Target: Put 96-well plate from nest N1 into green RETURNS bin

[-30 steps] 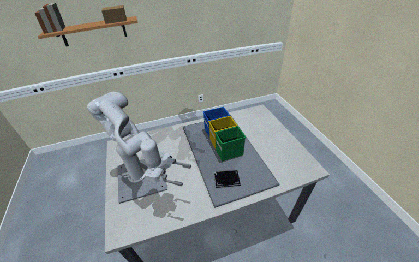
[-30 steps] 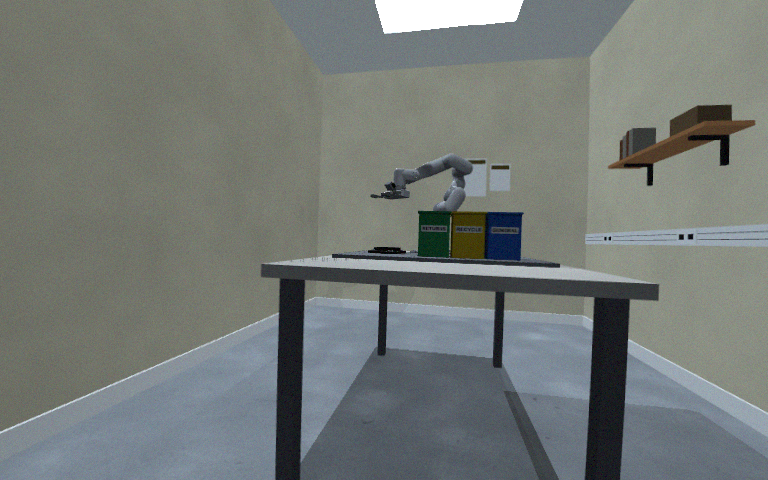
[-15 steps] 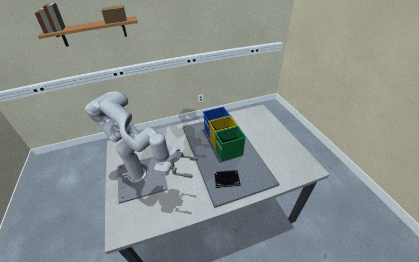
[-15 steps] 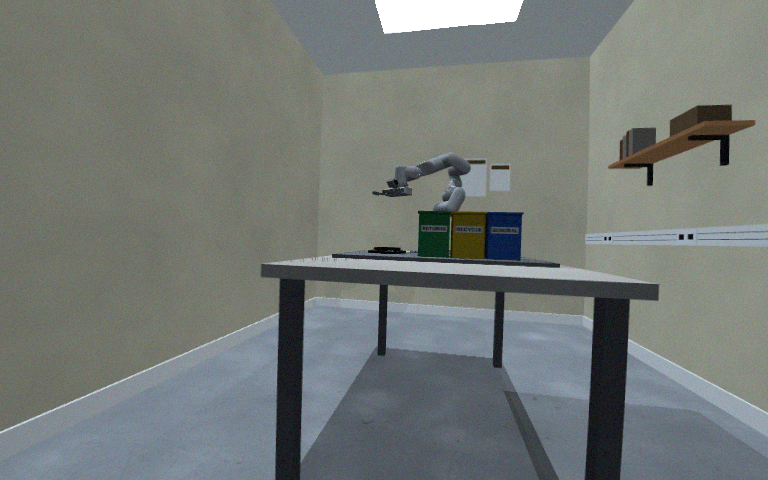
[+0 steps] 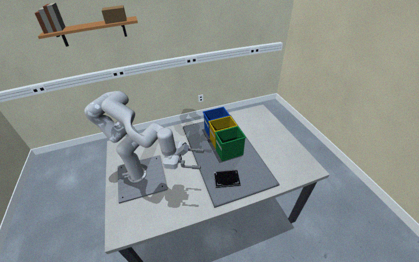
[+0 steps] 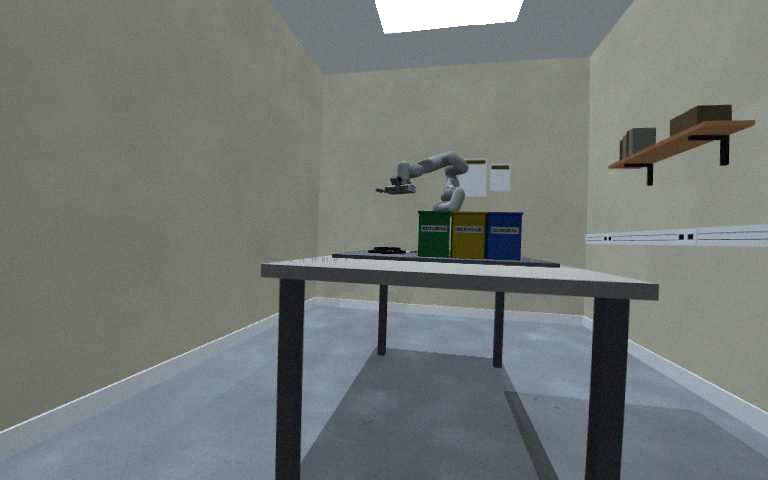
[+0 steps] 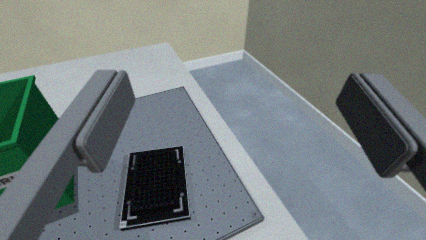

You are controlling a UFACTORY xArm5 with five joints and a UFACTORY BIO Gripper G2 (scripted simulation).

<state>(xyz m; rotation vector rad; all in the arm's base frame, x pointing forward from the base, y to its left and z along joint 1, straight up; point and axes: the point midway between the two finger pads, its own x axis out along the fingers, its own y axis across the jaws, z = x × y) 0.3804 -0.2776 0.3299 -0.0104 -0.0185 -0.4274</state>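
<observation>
My gripper is now 31 cm above the black 96-well plate, 19 cm short of it and 5 cm to the right of it. The rest, counted from my hand: plate nest N1: 32 cm below, 19 cm ahead, 5 cm to the left; then green RETURNS bin: 29 cm ahead, 27 cm to the left, 24 cm below; then yellow RECYCLE bin: 40 cm to the left, 29 cm ahead, 24 cm below.
</observation>
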